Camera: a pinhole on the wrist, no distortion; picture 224 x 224 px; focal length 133.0 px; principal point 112.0 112.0 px. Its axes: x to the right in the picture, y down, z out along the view. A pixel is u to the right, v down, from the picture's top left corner.
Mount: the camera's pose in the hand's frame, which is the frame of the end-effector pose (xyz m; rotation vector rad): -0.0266 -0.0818 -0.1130 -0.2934 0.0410 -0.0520
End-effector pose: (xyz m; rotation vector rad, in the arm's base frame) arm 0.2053 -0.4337 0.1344 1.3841 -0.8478 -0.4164
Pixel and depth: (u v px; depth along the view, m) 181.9 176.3 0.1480
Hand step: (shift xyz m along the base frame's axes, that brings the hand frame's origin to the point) 0.0307 -0.0427 0.0406
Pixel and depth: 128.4 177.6 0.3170
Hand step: -0.1159 -0.0947 0.1548
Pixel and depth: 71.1 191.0 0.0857
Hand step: 0.0041 0.0624 -0.0179
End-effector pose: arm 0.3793 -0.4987 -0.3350 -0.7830 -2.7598 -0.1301
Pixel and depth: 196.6 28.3 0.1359
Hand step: -0.1281 -0.0725 -0.0216
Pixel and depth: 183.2 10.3 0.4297
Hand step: -0.4104 -0.0766 -0.3153
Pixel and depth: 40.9 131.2 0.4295
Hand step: 0.1835 0.0259 -0.3395
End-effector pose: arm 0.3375 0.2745 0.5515 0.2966 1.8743 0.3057
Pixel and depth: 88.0 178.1 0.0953
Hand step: -0.0221 -0.0228 0.0407
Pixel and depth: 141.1 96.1 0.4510
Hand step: 0.2848 0.0445 -0.1862
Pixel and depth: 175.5 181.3 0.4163
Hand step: 0.1541 0.3032 -0.1620
